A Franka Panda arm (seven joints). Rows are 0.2 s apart.
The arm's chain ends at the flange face. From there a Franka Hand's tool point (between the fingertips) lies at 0.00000 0.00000 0.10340 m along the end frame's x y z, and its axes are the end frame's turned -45 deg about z.
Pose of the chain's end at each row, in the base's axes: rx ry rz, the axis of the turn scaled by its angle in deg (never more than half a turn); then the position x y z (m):
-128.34, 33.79, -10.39, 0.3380, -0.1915, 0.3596
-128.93, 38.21, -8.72, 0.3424, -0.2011, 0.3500
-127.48, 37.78, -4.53, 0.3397, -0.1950, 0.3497
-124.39, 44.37, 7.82, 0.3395, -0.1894, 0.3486
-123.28, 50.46, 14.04, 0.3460, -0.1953, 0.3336
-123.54, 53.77, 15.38, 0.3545, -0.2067, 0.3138
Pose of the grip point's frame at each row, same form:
-135.15, -18.39, -32.57, 0.3703, -0.1222, 0.2900
-137.11, -14.39, -30.29, 0.3741, -0.1341, 0.2779
-134.90, -14.16, -26.83, 0.3668, -0.1243, 0.2793
-132.52, -6.64, -15.23, 0.3555, -0.1141, 0.2796
-132.76, -0.56, -8.79, 0.3571, -0.1199, 0.2638
-133.99, 2.39, -6.93, 0.3649, -0.1328, 0.2422

